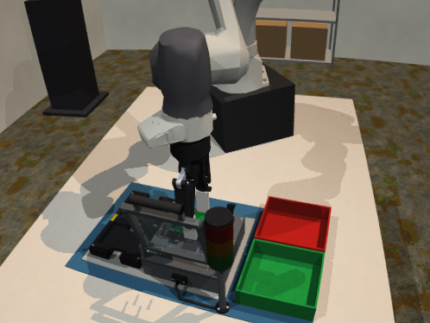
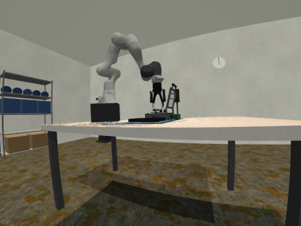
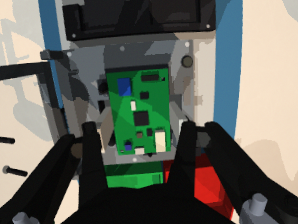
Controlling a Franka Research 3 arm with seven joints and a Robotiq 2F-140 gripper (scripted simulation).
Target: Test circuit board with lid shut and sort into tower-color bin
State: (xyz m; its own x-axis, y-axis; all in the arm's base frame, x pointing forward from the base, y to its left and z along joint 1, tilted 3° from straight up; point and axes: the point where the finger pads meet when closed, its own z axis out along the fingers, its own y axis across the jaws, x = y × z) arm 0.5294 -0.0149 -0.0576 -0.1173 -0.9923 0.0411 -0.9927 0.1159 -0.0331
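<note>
The green circuit board lies 2 cm below my hand. The rest, counted from my hand: green bin (7 cm ahead, 19 cm to the left, 9 cm below); tester plate (1 cm ahead, 4 cm below); clear lid (12 cm ahead, 2 cm to the right, 8 cm above).
</note>
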